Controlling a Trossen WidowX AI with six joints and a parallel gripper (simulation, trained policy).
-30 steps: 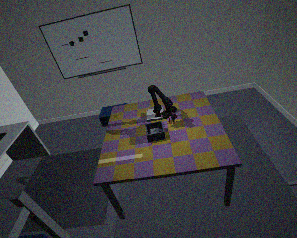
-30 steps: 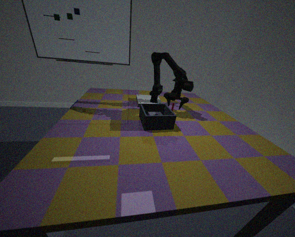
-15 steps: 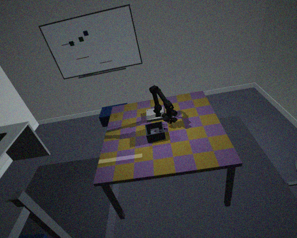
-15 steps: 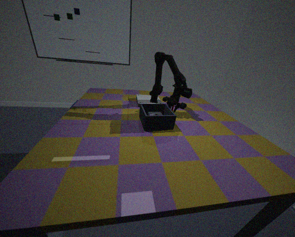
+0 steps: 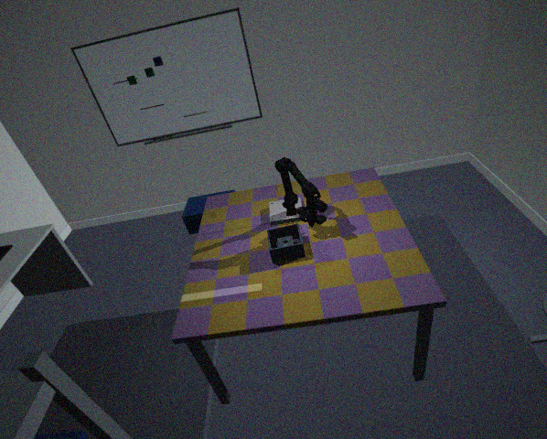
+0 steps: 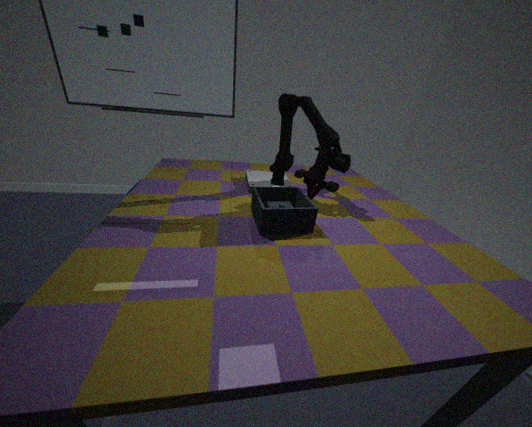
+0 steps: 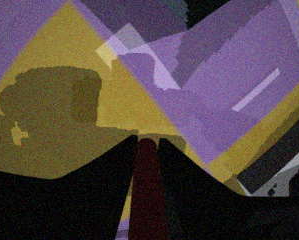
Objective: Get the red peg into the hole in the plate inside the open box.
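My gripper tip is 16 cm short of the grey plate, 14 cm to the left of it and 1 cm below it. The rest, counted from my gripper tip: box: 16 cm ahead, 14 cm to the right, 1 cm below; red peg: 1 cm behind, 1 cm to the left, 3 cm above.
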